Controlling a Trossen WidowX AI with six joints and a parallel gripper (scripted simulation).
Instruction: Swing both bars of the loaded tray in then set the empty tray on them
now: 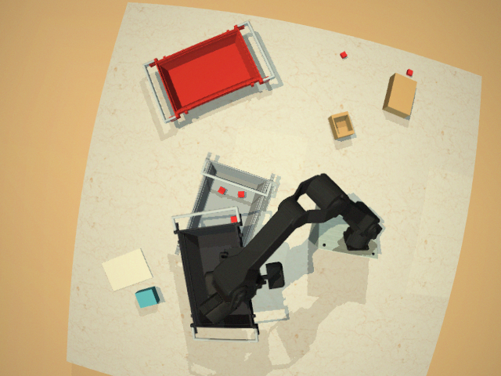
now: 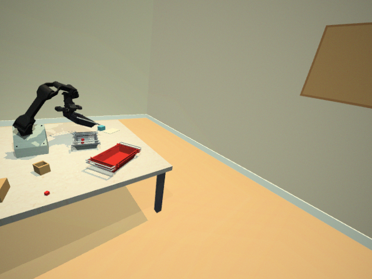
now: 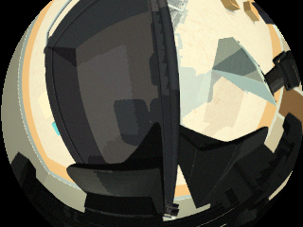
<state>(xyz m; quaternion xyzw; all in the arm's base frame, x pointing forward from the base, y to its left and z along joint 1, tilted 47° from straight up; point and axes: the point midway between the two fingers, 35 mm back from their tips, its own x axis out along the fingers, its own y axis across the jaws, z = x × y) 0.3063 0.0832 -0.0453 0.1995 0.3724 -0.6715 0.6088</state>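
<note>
The black tray lies 80 mm ahead of my gripper tip and 20 mm to the left of it. Also, from my gripper tip: cream flat pad (380 mm ahead, 60 mm to the left, 200 mm below); then teal cube (300 mm ahead, 140 mm to the left, 180 mm below); then wooden box (270 mm behind, 430 mm to the right, 190 mm below).
</note>
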